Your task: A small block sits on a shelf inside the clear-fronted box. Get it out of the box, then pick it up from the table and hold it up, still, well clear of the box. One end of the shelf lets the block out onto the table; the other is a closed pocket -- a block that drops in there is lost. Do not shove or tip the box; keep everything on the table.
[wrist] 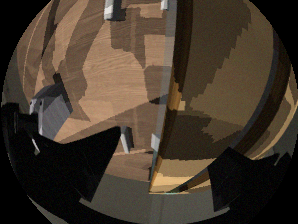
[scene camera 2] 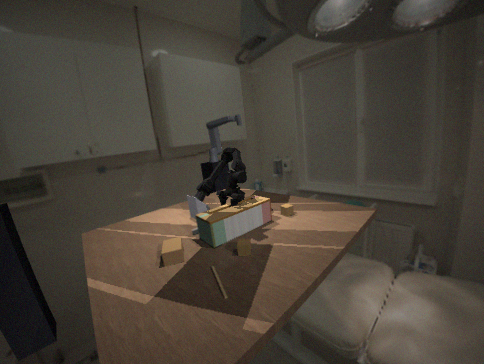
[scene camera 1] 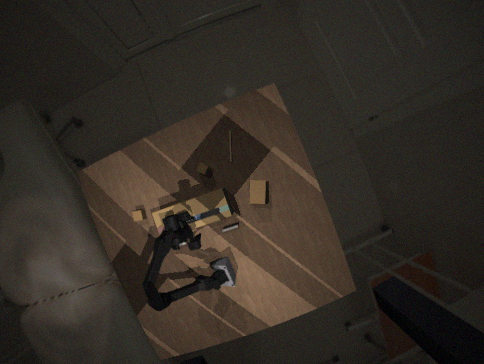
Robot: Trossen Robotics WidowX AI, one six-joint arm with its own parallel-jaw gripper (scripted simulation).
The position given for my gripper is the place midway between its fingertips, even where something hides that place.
I see my gripper (wrist: 163,136) and a long tan box (scene camera 2: 216,226).
The long tan box shows as well in scene camera 1 (scene camera 1: 214,206).
